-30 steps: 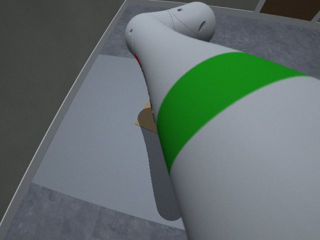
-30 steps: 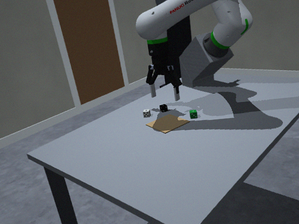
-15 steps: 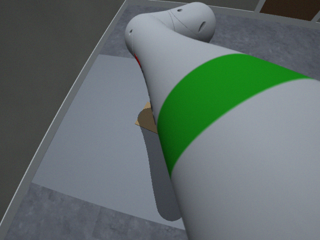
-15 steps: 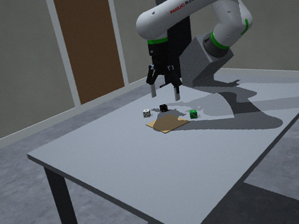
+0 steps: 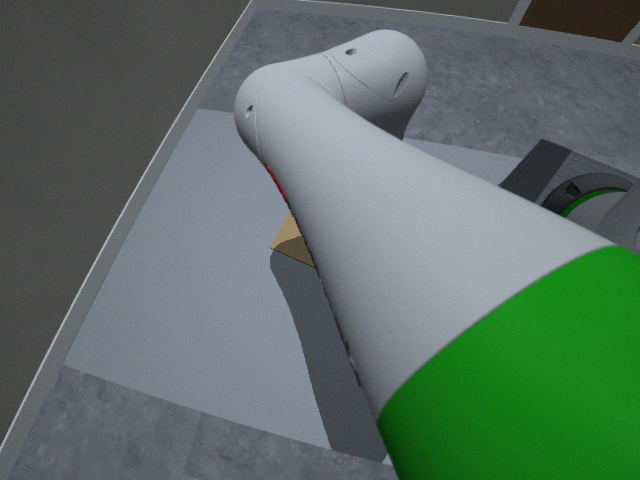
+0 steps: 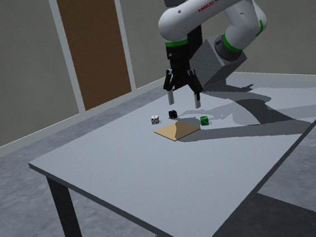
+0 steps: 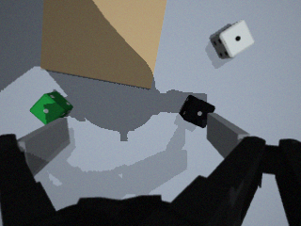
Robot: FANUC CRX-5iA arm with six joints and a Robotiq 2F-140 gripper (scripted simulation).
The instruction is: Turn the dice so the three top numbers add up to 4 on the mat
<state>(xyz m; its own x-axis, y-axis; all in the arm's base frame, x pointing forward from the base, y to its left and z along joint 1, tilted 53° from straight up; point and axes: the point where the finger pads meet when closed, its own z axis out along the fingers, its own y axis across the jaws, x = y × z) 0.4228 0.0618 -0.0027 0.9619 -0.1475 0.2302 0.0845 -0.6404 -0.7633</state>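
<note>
Now: the green die 110 mm to the left of my hand and 60 mm below it. The rest, counted from my hand: tan mat: 110 mm ahead, 70 mm below, 50 mm to the left; then white die: 100 mm to the right, 100 mm ahead, 60 mm below; then black die: 70 mm to the right, 60 mm below, 10 mm ahead.
</note>
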